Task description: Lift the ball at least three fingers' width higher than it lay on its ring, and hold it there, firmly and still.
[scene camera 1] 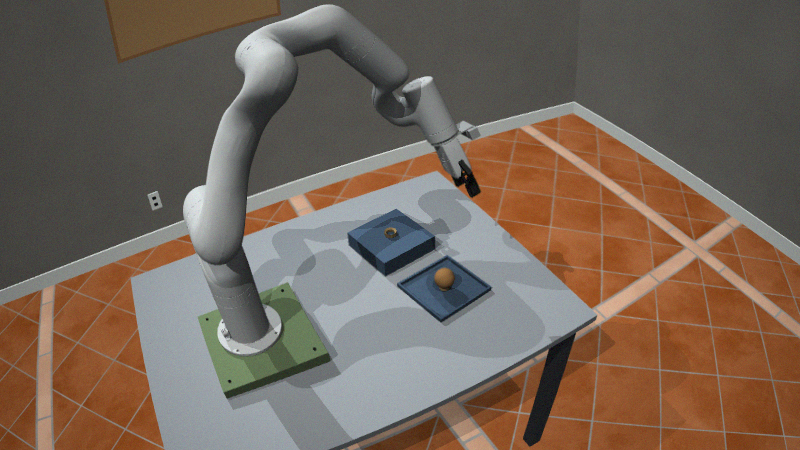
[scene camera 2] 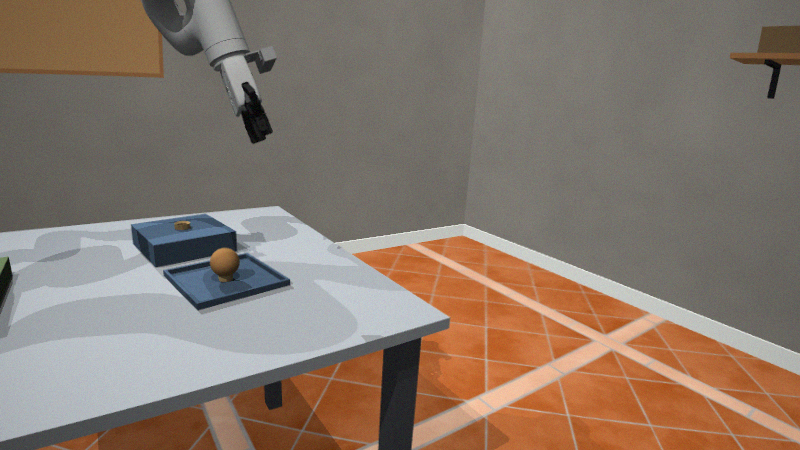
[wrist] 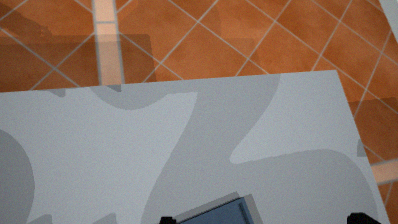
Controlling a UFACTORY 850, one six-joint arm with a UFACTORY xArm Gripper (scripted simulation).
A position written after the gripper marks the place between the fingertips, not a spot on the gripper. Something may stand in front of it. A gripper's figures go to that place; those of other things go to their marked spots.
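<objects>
Tray (scene camera 1: 441,303) at 152 cm from the lens; gripper (scene camera 1: 468,189) at 145 cm from the lens.
</objects>
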